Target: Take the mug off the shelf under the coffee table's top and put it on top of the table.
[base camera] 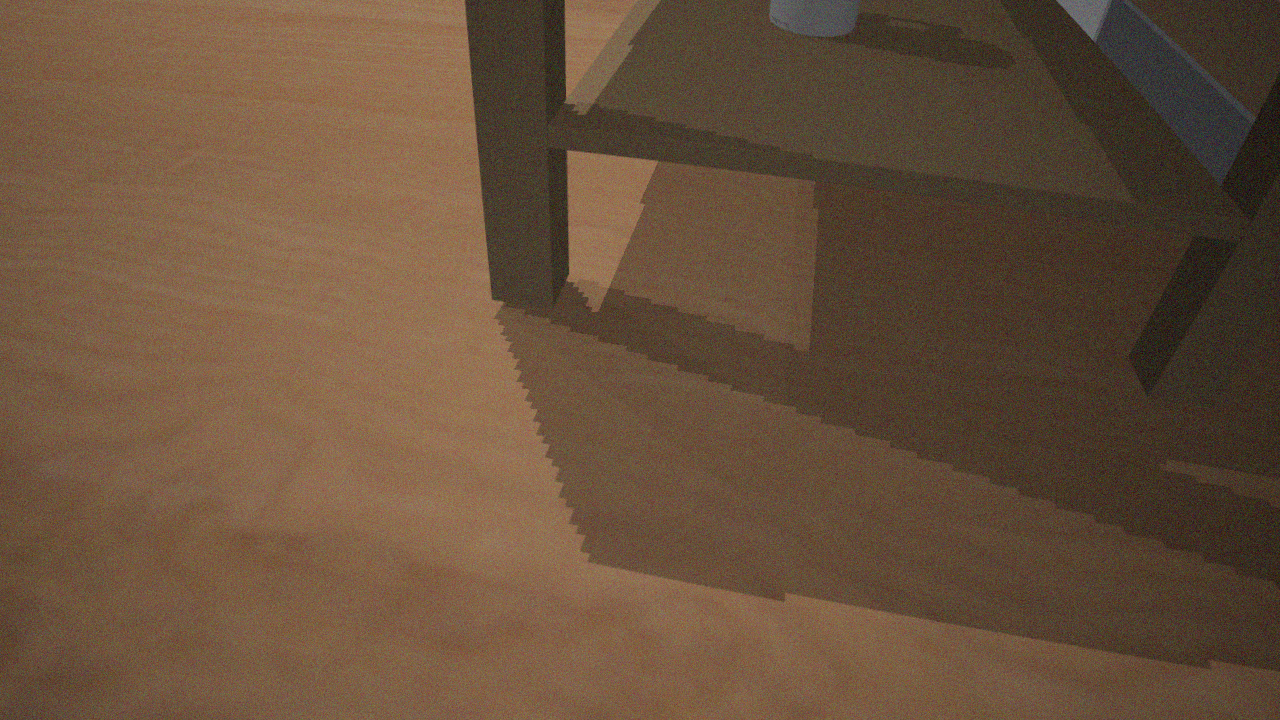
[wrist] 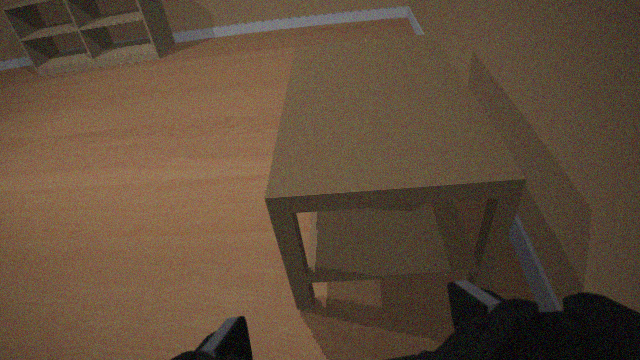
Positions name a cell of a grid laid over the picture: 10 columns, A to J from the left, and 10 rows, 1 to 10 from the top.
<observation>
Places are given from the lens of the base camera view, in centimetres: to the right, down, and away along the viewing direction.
wooden coffee table (base camera: H2): 29, -19, 57
</observation>
